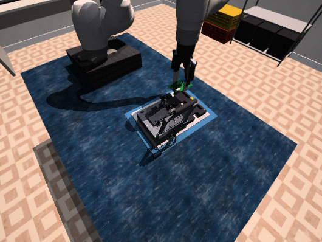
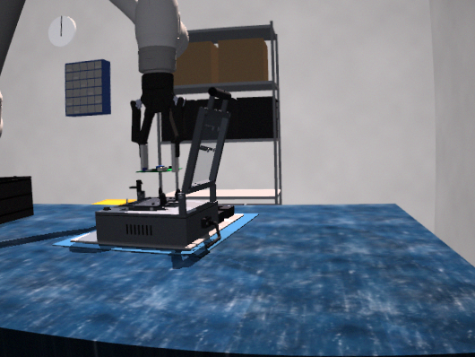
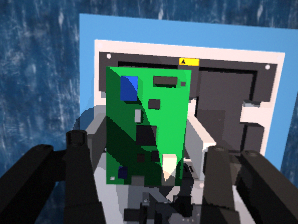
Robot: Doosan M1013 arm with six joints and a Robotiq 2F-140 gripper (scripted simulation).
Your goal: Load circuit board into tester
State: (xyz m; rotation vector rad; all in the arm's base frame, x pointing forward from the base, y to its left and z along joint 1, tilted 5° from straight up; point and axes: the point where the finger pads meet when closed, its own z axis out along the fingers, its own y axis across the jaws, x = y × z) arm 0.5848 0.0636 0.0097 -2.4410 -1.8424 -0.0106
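Right now my hand is 20 mm above the green circuit board. Also, from my hand: latch hook: 40 mm behind, 110 mm to the right, 50 mm below; tester lid: 120 mm ahead, 220 mm to the right, 40 mm above; tester plate: 10 mm ahead, 180 mm to the right, 70 mm below.
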